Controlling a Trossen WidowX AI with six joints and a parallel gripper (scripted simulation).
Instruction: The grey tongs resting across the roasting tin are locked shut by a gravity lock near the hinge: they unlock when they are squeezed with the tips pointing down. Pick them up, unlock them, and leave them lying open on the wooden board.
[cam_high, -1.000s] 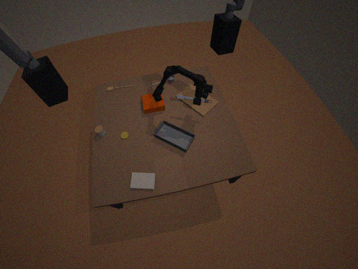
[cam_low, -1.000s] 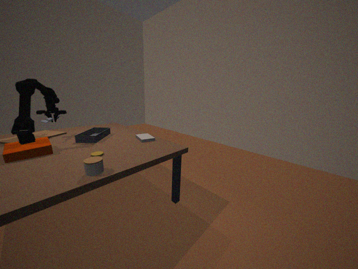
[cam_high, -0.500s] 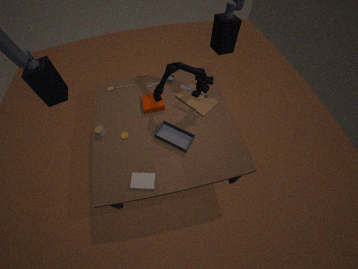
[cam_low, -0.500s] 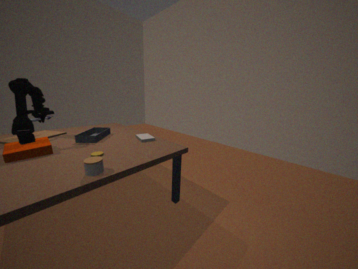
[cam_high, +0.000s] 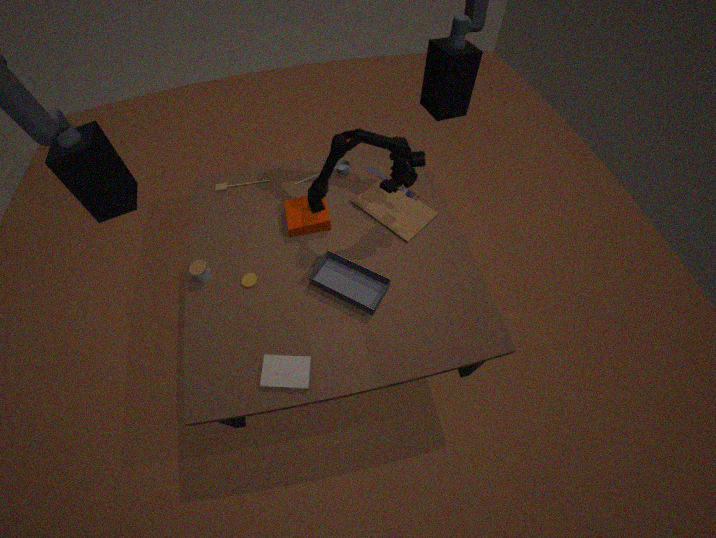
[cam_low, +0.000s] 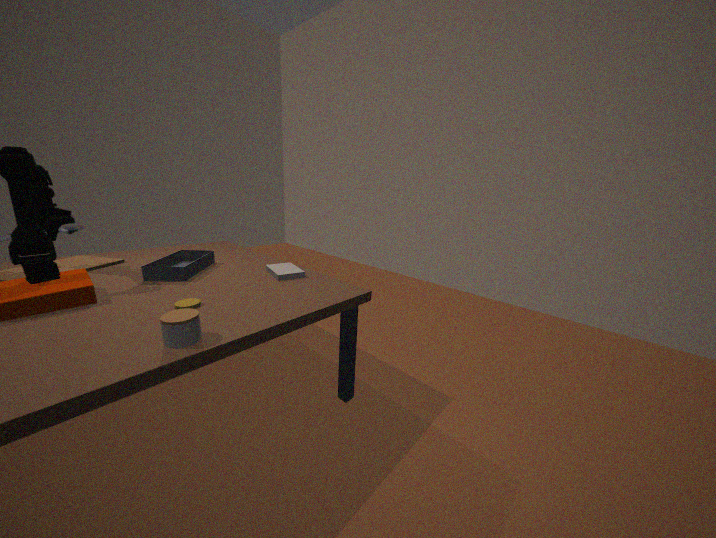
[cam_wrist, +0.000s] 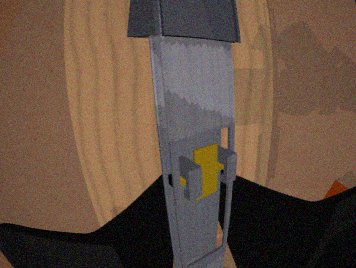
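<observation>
Right now the yellow lock piece is 2 cm ahead of my gripper tip, 1 cm to the left of it and 4 cm above it. Round my gripper tip: white pad 58 cm ahead, 71 cm to the right, 11 cm below; then wooden board 12 cm below; then roasting tin 31 cm ahead, 36 cm to the right, 10 cm below.
</observation>
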